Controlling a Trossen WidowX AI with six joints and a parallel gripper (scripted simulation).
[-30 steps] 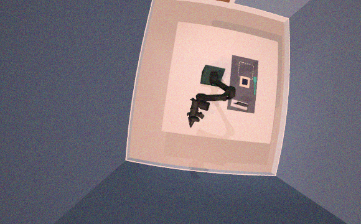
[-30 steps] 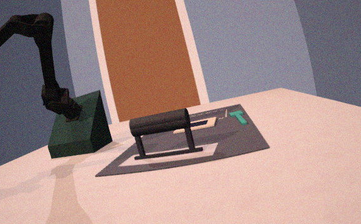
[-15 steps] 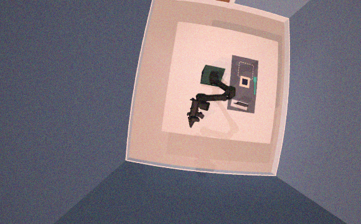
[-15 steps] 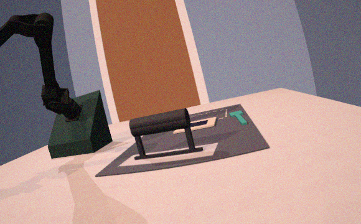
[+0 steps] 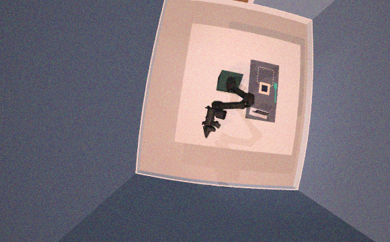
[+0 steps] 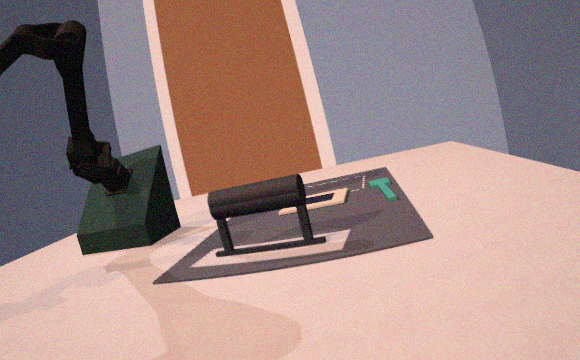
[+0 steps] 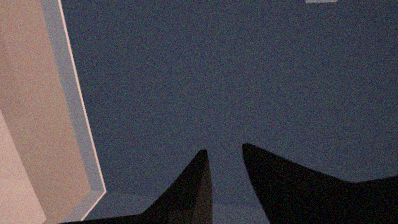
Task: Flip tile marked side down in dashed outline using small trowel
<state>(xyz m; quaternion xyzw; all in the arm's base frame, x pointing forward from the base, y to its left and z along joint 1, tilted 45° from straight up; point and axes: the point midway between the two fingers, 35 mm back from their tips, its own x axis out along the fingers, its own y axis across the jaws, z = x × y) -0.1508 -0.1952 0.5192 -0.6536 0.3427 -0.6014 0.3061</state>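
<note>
My gripper tip is 510 mm short of the trowel, 320 mm to the right of it and 320 mm above it. Also, from my gripper tip: cream tile: 600 mm to the left, 540 mm ahead, 360 mm below; teal t-shaped piece: 670 mm ahead, 610 mm to the left, 360 mm below; grey mat: 570 mm to the left, 530 mm ahead, 380 mm below.
</note>
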